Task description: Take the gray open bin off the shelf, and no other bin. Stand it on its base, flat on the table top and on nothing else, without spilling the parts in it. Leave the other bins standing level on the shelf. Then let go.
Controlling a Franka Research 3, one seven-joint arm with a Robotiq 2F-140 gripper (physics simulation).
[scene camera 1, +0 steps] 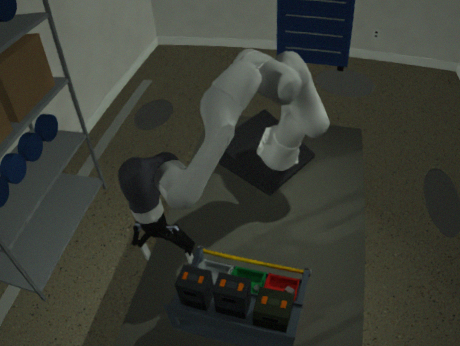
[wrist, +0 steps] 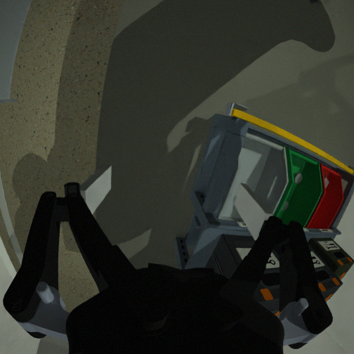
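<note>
The gray open bin (scene camera 1: pixel 218 268) (wrist: pixel 267 167) sits at the left end of the shelf (scene camera 1: pixel 200 324) (wrist: pixel 212 162), beside the green bin (scene camera 1: pixel 250 274) (wrist: pixel 305 192) and the red bin (scene camera 1: pixel 283 283) (wrist: pixel 330 201). Small gray pieces show in the green bin; parts in the gray bin are hard to make out. My gripper (scene camera 1: pixel 168 254) (wrist: pixel 175 185) is open and empty at the shelf's left end. In the wrist view its right fingertip overlaps the gray bin, and its left fingertip is outside the shelf; whether the right one touches the bin is unclear.
A yellow bar (scene camera 1: pixel 252 260) (wrist: pixel 292 139) runs along the shelf's far edge. Three dark toolboxes with orange latches (scene camera 1: pixel 195 289) (scene camera 1: pixel 232 300) (scene camera 1: pixel 272 314) stand along its near side. A tall rack (scene camera 1: pixel 65 215) stands at the left, a blue cabinet (scene camera 1: pixel 315 26) at the back.
</note>
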